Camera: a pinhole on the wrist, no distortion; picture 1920 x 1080 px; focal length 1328.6 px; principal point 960.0 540.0 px. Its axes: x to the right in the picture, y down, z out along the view. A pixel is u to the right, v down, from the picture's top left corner.
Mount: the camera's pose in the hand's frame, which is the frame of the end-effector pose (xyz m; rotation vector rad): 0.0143 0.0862 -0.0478 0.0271 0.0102 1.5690
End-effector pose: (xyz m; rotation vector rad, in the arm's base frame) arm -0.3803 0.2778 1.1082 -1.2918 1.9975 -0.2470
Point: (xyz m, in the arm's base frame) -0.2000 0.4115 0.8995
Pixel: 809.4 842.5
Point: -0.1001 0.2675 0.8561
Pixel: 462.5 409.8
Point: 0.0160 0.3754 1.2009
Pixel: outside the picture
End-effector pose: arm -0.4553 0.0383 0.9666 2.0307 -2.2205 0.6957
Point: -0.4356 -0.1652 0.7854
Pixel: 702.8 59.2
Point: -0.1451 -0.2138 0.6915
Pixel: 92.4 323.6
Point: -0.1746 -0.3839 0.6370
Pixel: 342.2 35.6
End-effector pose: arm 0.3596 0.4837 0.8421 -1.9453 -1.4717 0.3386
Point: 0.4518 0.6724 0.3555
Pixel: 1818.4 251.8
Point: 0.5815 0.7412 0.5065
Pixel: outside the picture
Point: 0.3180 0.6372 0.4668
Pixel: 1307.9 422.1
